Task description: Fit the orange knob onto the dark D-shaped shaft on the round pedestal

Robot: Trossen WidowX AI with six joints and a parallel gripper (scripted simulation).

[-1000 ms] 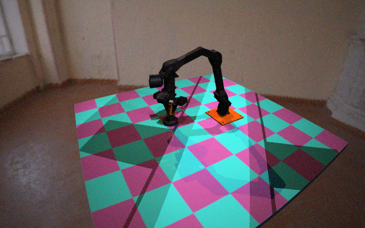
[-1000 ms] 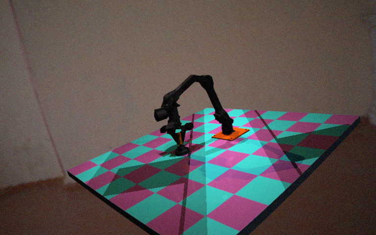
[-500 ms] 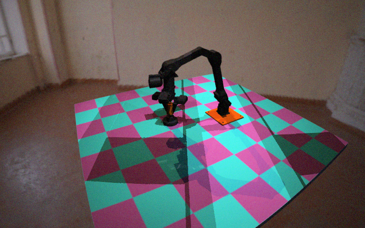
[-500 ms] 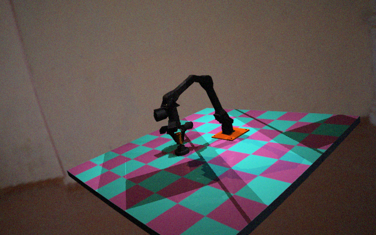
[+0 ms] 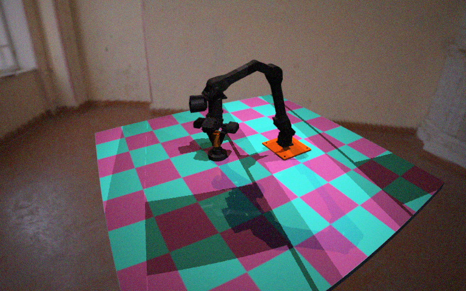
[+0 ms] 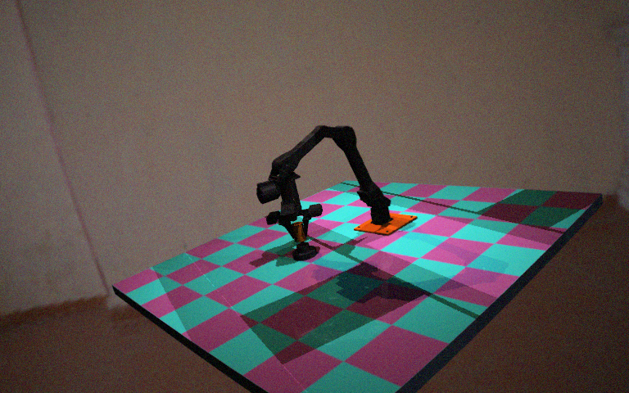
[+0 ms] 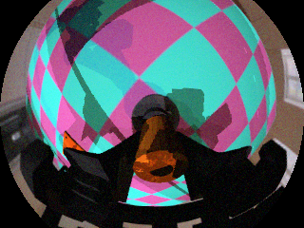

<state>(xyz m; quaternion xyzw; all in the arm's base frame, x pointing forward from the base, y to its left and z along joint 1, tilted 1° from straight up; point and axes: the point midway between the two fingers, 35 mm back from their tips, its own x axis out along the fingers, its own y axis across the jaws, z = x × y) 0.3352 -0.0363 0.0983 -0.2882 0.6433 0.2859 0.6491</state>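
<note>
Right now the orange knob is 20 mm above my gripper tip. Round my gripper tip: round pedestal (40 mm below).
</note>
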